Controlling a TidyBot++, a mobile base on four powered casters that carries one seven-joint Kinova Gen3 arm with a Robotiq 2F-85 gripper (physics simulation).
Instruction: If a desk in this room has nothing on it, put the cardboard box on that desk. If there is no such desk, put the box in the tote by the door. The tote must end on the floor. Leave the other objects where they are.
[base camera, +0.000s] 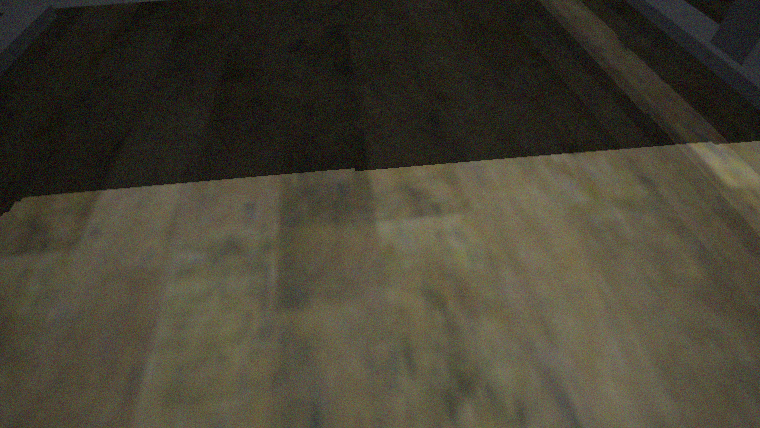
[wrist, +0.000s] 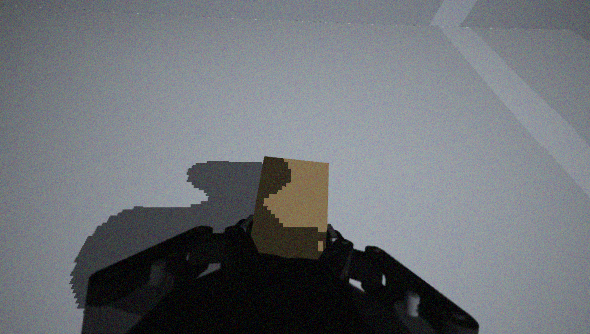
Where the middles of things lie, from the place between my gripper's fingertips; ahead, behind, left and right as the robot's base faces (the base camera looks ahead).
My hand is 1 cm short of the brown cardboard box (wrist: 290, 219).
